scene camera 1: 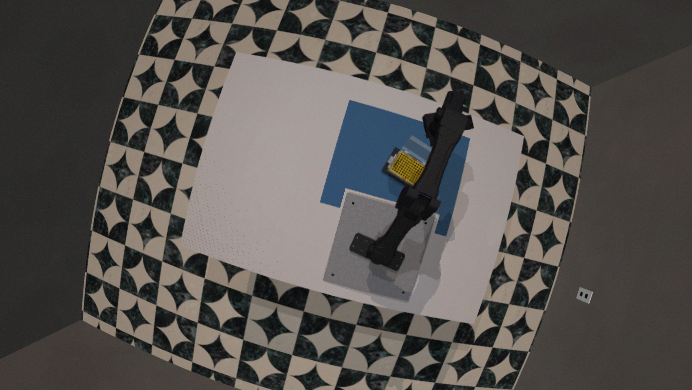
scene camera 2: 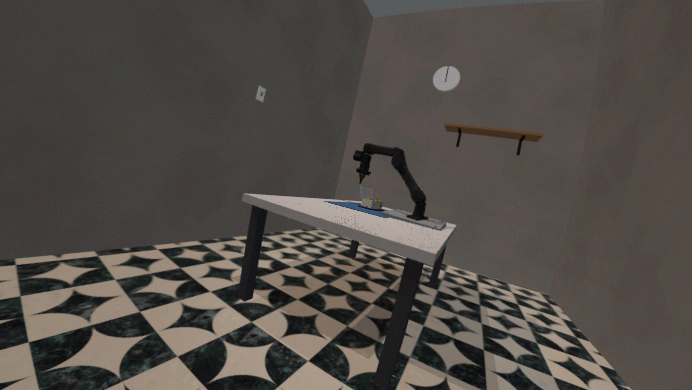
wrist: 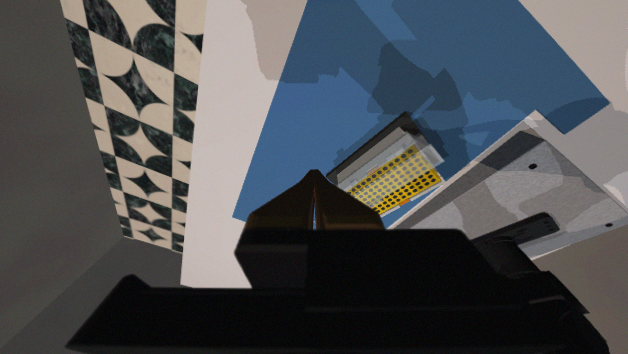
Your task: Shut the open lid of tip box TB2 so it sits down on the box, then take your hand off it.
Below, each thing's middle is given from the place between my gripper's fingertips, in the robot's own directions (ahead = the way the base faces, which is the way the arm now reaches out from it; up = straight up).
Now: hand 130 mm past the yellow perforated rack point(wrist: 430, 178) and 80 mm above it.
